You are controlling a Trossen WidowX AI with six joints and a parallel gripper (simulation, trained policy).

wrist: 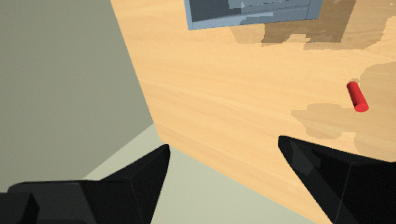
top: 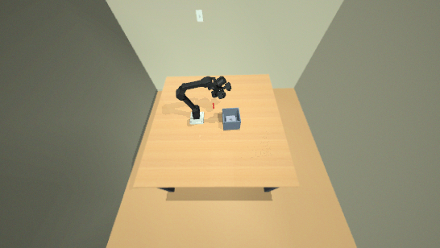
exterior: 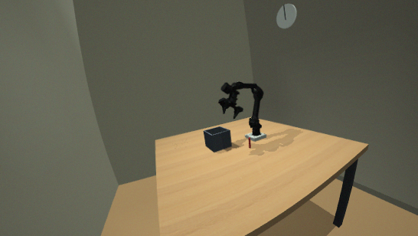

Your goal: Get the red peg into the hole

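The red peg is 130 mm behind my gripper tip, 50 mm to the left of it and 220 mm below it. The rest, counted from my gripper tip: pale plate (30 mm ahead, 150 mm to the right, 220 mm below).
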